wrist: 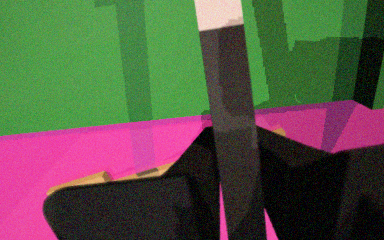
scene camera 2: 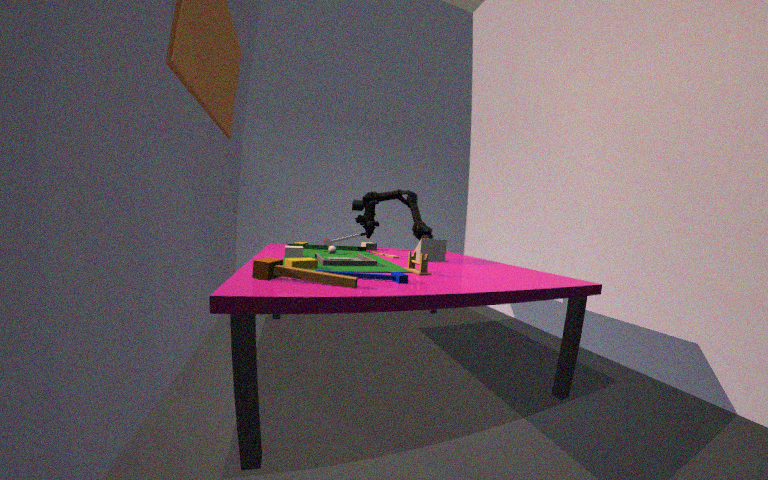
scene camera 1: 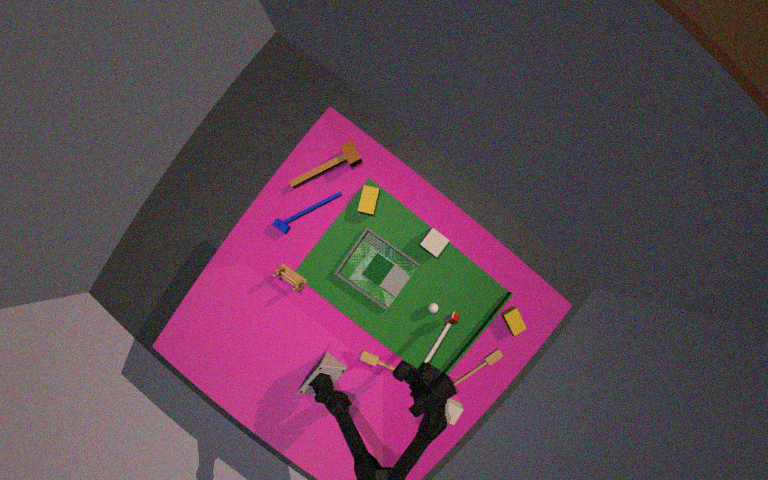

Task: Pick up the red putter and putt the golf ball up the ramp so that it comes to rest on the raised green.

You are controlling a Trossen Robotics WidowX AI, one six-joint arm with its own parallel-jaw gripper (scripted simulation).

My gripper (scene camera 1: 416, 370) carries a red putter. Also in view: a brown mallet (scene camera 2: 267, 268) and a green mat (scene camera 1: 452, 281).
The brown mallet is seen too in scene camera 1 (scene camera 1: 351, 155). My gripper also shows in the wrist view (wrist: 226, 132). The green mat also shows in the wrist view (wrist: 71, 71) and in scene camera 2 (scene camera 2: 383, 266). The wrist view does not show the brown mallet: it is out of frame.
